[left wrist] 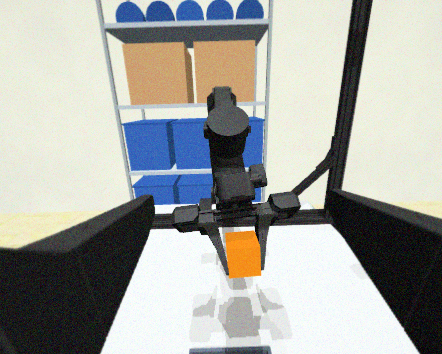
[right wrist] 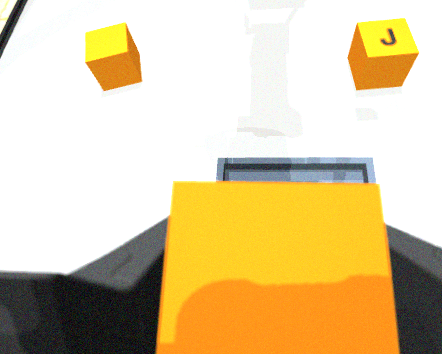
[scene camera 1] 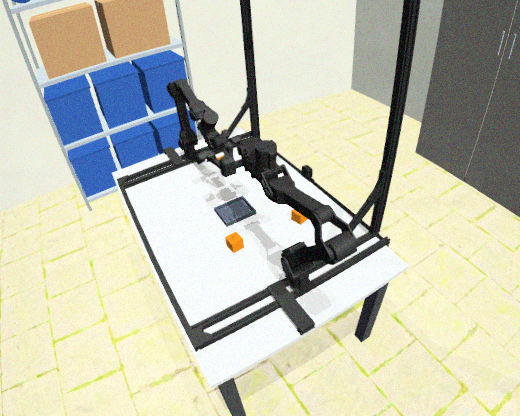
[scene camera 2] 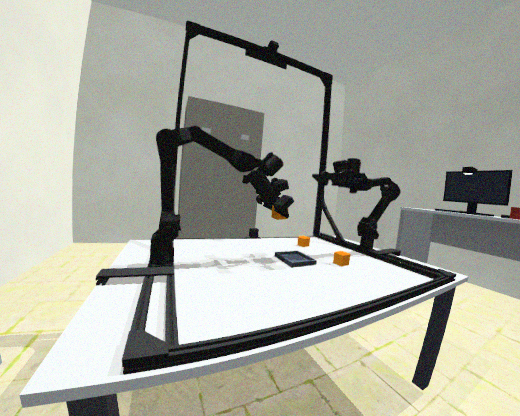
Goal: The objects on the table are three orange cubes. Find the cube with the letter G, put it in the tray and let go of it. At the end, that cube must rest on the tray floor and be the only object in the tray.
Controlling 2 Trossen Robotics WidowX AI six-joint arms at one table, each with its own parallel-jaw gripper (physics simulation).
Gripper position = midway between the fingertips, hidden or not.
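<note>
Open and holding nothing, the left gripper [scene camera 1: 236,145] can be seen from scene camera 1, while further views of the left gripper [left wrist: 240,200] come from its own wrist and, for the same left gripper [scene camera 2: 319,174], from scene camera 2. The right gripper [scene camera 2: 284,215] is visible as well; the left wrist view shows the right gripper [left wrist: 245,272] too, the right wrist view shows the right gripper [right wrist: 264,220], and scene camera 1 shows the right gripper [scene camera 1: 229,168]. The scene also includes a tray [right wrist: 366,164].
</note>
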